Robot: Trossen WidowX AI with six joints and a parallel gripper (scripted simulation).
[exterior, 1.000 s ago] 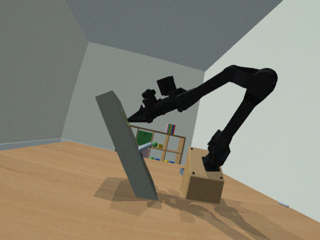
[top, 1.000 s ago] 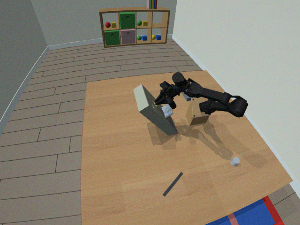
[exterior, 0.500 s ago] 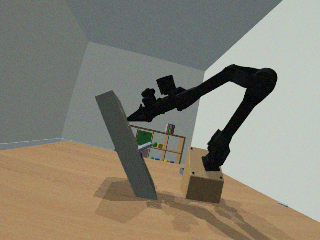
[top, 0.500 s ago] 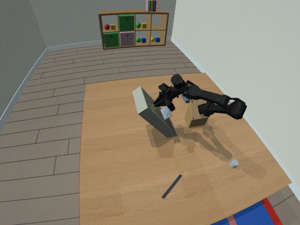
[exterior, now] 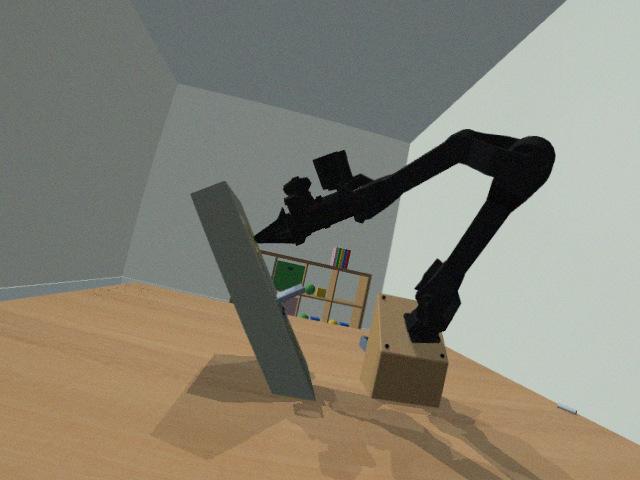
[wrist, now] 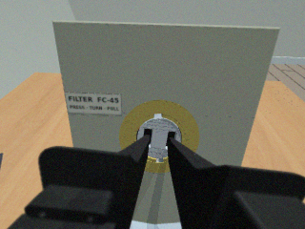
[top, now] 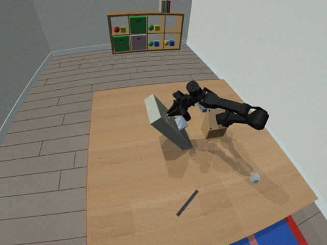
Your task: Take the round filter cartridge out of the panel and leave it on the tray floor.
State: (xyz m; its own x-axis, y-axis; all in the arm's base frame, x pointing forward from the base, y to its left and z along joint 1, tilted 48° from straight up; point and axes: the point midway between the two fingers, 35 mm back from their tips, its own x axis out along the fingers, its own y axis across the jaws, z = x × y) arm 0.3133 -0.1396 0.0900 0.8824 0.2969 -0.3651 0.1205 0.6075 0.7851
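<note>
Right now my gripper tip is 2 cm short of the round grey filter cartridge and 1 cm above it. Round my gripper tip: grey service panel 3 cm behind, 9 cm below; small grey bracket 8 cm behind, 1 cm to the left, 10 cm below; grey-blue tray 45 cm behind, 24 cm to the right, 23 cm below.
</note>
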